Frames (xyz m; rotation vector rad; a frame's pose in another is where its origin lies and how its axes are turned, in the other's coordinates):
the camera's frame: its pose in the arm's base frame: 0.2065 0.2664 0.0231 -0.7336 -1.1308 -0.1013
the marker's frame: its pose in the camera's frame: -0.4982 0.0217 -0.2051 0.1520 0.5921 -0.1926
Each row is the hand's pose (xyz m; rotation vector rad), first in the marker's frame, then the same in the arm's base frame.
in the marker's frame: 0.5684 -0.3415 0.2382 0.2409 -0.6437 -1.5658
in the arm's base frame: 0.3112 -0.2706 0.1650 0.3165 -1.5541 -1.6576
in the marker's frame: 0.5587 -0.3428 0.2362 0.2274 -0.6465 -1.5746
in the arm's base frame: 0.3043 -0.2707 0.1578 0.3065 -1.5562 -1.6713
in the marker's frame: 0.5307 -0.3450 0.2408 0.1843 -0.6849 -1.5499
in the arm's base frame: 0.2801 -0.2647 0.1441 0.2458 -1.5892 -1.6594
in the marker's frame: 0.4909 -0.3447 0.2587 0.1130 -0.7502 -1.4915
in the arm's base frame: 0.2417 -0.2479 0.1321 0.1366 -1.6433 -1.6214
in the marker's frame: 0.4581 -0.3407 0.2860 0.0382 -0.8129 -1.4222
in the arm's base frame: 0.2056 -0.2248 0.1304 0.0191 -1.6920 -1.5734
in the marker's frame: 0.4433 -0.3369 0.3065 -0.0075 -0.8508 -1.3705
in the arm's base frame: 0.1862 -0.2088 0.1351 -0.0569 -1.7196 -1.5342
